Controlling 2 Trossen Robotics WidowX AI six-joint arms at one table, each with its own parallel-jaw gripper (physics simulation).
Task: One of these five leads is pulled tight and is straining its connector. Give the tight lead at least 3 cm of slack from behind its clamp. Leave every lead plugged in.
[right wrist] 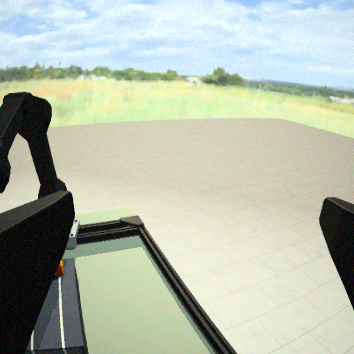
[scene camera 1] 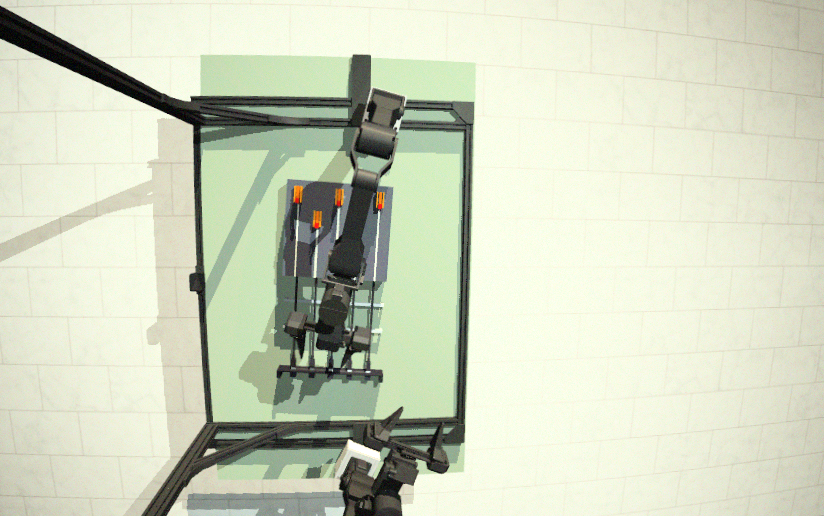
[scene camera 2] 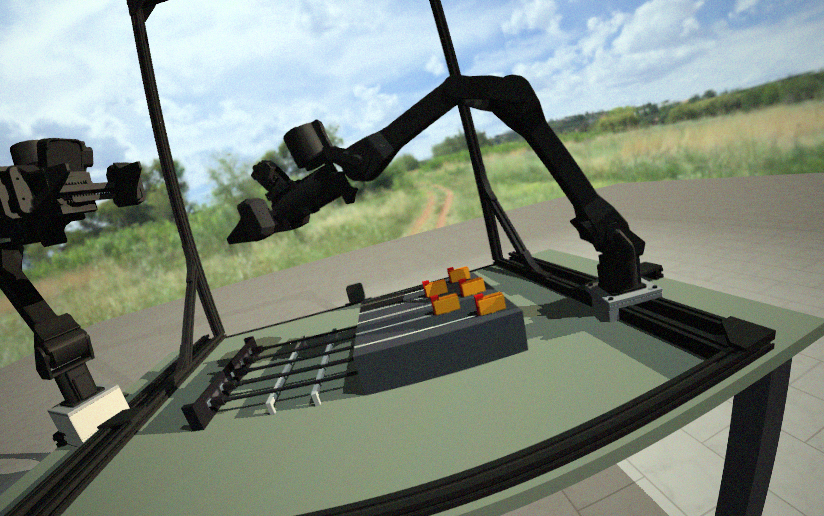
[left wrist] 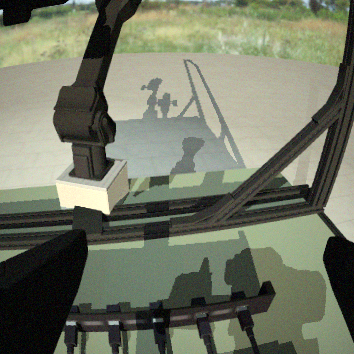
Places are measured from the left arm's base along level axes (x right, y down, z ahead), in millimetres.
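Where they show: left gripper, fingertip midpoint: (scene camera 1: pixel 321 362) (scene camera 2: pixel 242 237) (left wrist: pixel 211 248); right gripper, fingertip midpoint: (right wrist: pixel 201 208) (scene camera 1: pixel 423 414) (scene camera 2: pixel 106 165); left arm's base, origin of the base link: (scene camera 1: pixel 384 109) (scene camera 2: pixel 621 286); right arm's base, origin of the base link: (scene camera 1: pixel 357 469) (scene camera 2: pixel 83 397) (left wrist: pixel 91 168).
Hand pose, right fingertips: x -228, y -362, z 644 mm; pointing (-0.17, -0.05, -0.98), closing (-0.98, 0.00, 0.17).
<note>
Each offset is from my right fingertips to the top centre of the thing. "spot": to the spot under its first point. Level surfaces: height alone.
Five leads run from plugs on a dark rail (scene camera 1: pixel 282 369) (scene camera 2: pixel 197 414) (left wrist: pixel 267 298) to orange clamps with red parts on a dark grey block (scene camera 1: pixel 304 260) (scene camera 2: pixel 443 358). Clamps show at the far left (scene camera 1: pixel 297 194), second from left (scene camera 1: pixel 316 219), middle (scene camera 1: pixel 338 196) and far right (scene camera 1: pixel 380 199); the arm hides the fifth in scene camera 1. Two clamps (scene camera 2: pixel 435 288) (scene camera 2: pixel 446 303) sit nearer the rail. I cannot tell which lead is tight. My left gripper (scene camera 1: pixel 324 359) (left wrist: pixel 211 248) is open and empty, high above the plugs. My right gripper (scene camera 1: pixel 420 416) (right wrist: pixel 201 208) is open and empty, away from the leads.
Two thin white crossbars @[dz -54, dx +87, dy +376 mm] (scene camera 2: pixel 271 403) @[dz -127, dx +101, dy +376 mm] (scene camera 2: pixel 316 396) lie across the leads between block and rail. A black frame (scene camera 1: pixel 467 243) edges the green table @[dy +397 mm] (scene camera 1: pixel 425 273). Its upright post @[spot: dz +331, dx +487, dy -219 mm] (scene camera 2: pixel 161 133) stands near the right arm. The right arm's white base (scene camera 2: pixel 88 416) (left wrist: pixel 90 195) stands beyond the rail.
</note>
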